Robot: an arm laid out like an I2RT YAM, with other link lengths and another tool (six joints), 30 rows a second.
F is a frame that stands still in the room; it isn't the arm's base.
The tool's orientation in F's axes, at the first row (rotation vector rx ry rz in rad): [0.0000, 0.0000, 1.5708]
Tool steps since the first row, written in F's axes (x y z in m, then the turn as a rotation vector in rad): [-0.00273, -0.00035, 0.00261, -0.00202, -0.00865, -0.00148]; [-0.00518, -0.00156, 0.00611, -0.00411, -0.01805, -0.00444]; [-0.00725, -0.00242, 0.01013, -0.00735, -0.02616, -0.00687]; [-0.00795, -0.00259, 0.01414, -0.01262, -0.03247, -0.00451]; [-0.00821, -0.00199, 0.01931, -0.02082, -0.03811, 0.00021]
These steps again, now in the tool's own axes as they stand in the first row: [-0.00035, 0.00273, 0.00261, -0.00865, 0.00202, -0.00148]; [-0.00156, 0.00518, 0.00611, -0.01805, 0.00411, -0.00444]; [-0.00242, 0.00725, 0.01013, -0.02616, 0.00735, -0.00687]; [-0.00259, 0.00795, 0.01414, -0.03247, 0.01262, -0.00451]; [-0.00199, 0.00821, 0.01931, -0.03811, 0.02082, 0.00021]
